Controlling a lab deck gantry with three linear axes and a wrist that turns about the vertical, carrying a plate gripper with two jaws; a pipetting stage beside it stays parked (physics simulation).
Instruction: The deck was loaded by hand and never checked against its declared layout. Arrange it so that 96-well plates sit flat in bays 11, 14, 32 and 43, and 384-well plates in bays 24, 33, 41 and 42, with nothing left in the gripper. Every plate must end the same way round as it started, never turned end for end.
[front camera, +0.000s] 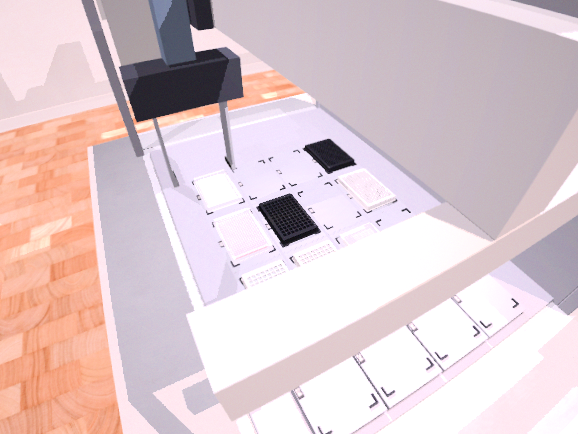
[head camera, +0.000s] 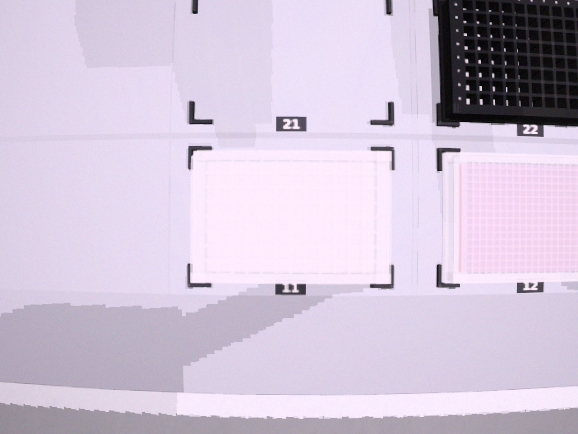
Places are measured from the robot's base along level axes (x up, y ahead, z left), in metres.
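Pixels of known places: gripper, fingertip midpoint: (front camera: 203, 172); robot's base at its link origin: (front camera: 193, 182) (head camera: 193, 281).
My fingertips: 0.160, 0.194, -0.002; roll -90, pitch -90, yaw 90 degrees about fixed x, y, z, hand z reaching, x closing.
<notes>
Ahead of a thing's pixels: the offset from my fingertips to its top centre, as dx, dy, dz. "spot": to the spot under its first point.
My gripper (front camera: 203, 176) is open and empty, its jaws hanging above the deck's far left part, near bay 11; it does not show in the head view. A white plate @[-0.145, -0.130, +0.045] (front camera: 218, 190) (head camera: 291, 217) sits in bay 11, its wells washed out. A pinkish fine-grid 384-well plate @[-0.145, +0.034, +0.045] (front camera: 242, 234) (head camera: 520, 217) sits in bay 12. A black 96-well plate @[-0.145, +0.034, +0.152] (front camera: 288, 217) (head camera: 520, 60) is in bay 22. A black fine-grid plate @[-0.145, -0.130, +0.366] (front camera: 330, 154) is in bay 41, a white one @[-0.145, +0.034, +0.366] (front camera: 367, 187) in bay 42. White plates @[-0.145, +0.198, +0.045] (front camera: 265, 274) @[-0.145, +0.198, +0.152] (front camera: 315, 254) @[-0.145, +0.198, +0.259] (front camera: 359, 234) show partly behind the beam.
A broad pale beam (front camera: 350, 310) crosses the front view and hides several bays. A large grey panel (front camera: 400, 100) rises at the right. Bay 21 @[spot: -0.160, -0.132, +0.161] (front camera: 260, 177) (head camera: 291, 65) shows bare between its corner marks. A grey post (front camera: 112, 75) stands at the left.
</notes>
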